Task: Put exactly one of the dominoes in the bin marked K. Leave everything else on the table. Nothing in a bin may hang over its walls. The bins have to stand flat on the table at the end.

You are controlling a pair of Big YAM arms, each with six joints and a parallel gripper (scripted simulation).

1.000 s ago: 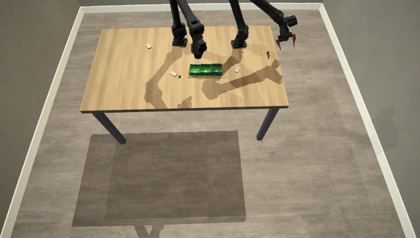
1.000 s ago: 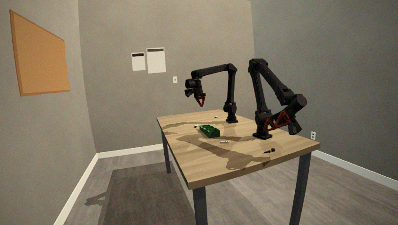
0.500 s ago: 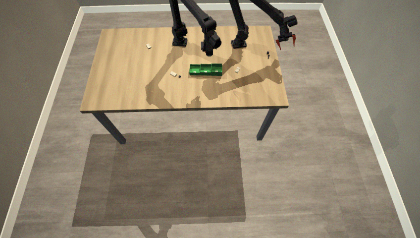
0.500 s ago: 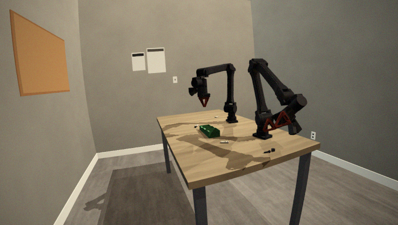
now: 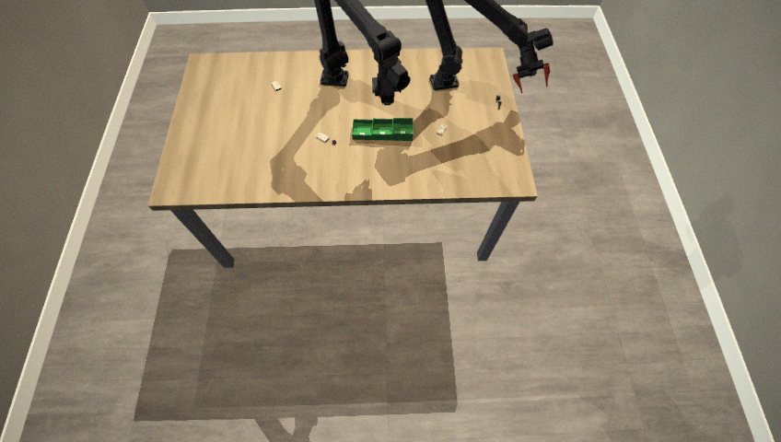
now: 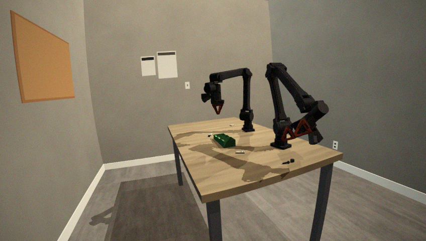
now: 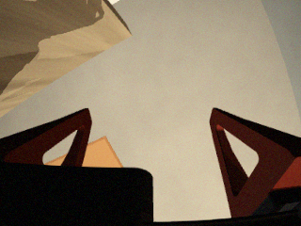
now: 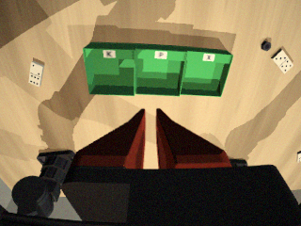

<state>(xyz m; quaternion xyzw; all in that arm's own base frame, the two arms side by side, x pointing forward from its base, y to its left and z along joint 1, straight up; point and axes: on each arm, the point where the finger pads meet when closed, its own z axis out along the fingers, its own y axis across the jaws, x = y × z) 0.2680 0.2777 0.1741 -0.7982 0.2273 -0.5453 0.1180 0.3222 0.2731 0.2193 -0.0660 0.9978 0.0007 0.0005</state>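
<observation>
Now: right hand 20 cm above the green bin tray, 4 cm past it and 2 cm to the left of it. Also, from my right hand: black bolt: 49 cm to the left, 21 cm below, 21 cm behind; black nut: 22 cm to the right, 22 cm below, 3 cm ahead.
</observation>
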